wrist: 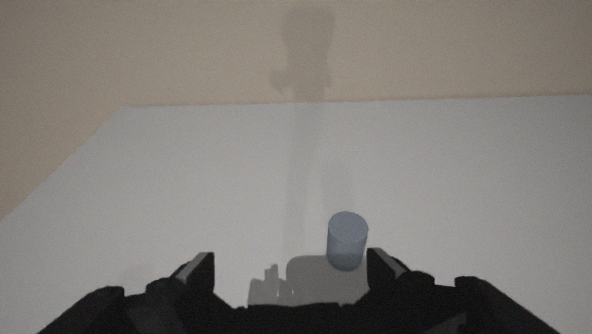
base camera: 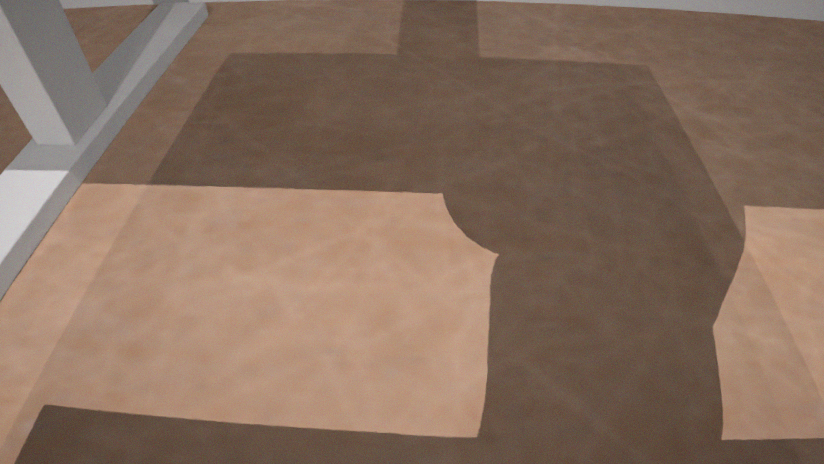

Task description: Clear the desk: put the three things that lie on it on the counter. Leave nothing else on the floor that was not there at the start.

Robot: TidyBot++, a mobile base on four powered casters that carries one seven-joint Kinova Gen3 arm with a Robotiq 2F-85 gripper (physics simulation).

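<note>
A blue-grey cylinder stands upright on a broad white top in the wrist view. I cannot tell from these views whether that top is the desk or the counter. My gripper is open, with nothing between its fingers. The cylinder shows beyond the fingertips, near the right finger and right of the middle of the gap. The other things the task names do not show in either view. The gripper does not show in the base camera view.
A white and grey leg frame stands on the brown floor at the left of the base camera view. Large dark shadows lie across the floor. In the wrist view a beige surface lies beyond the white top's far and left edges.
</note>
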